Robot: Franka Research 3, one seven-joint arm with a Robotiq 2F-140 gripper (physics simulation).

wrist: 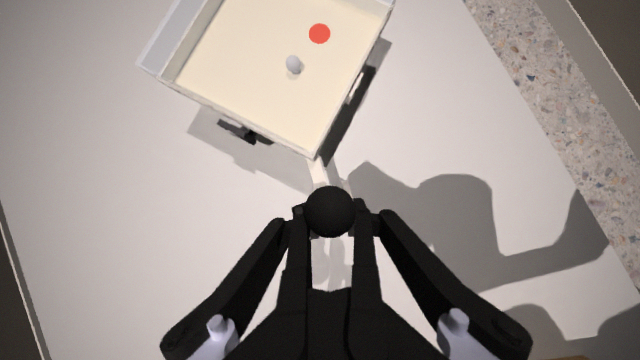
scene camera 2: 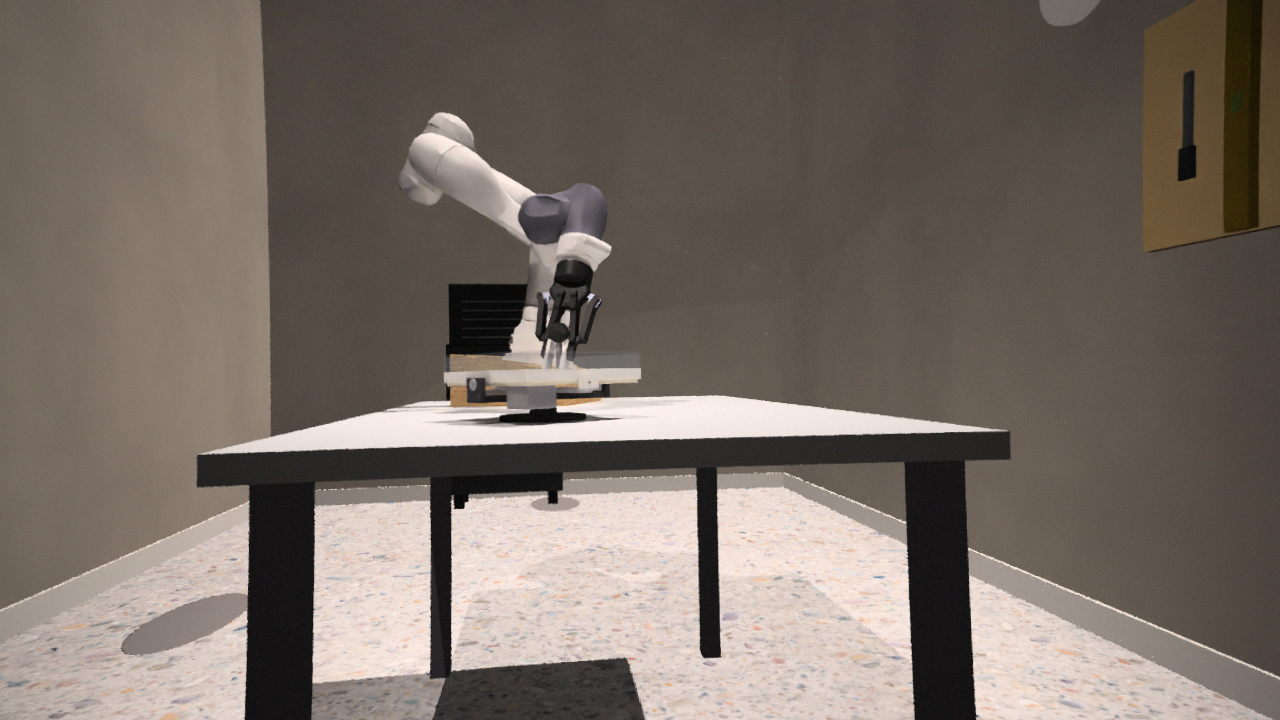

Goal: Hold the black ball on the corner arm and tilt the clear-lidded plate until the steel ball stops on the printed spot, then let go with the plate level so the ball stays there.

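My gripper [wrist: 331,193] [scene camera 2: 561,344] is shut on the black ball [wrist: 330,211] [scene camera 2: 557,332], which sits at the end of the pale corner arm [wrist: 318,172]. The cream plate [wrist: 250,75] [scene camera 2: 501,377] with raised walls stands on its pivot beyond the ball; in the scene view it looks close to level. The steel ball [wrist: 294,64] is on the plate, apart from the red printed spot [wrist: 319,33], on the near, left side of it in the wrist view. The steel ball and the spot cannot be made out in the scene view.
The plate's grey block [scene camera 2: 531,397] and dark round foot [scene camera 2: 542,416] stand on the white table [scene camera 2: 760,429]. A wooden piece [scene camera 2: 463,396] shows behind the plate. A black slatted object [scene camera 2: 486,315] stands behind the table, near the arm's base. Black brackets [wrist: 237,130] stick out under the plate's edge.
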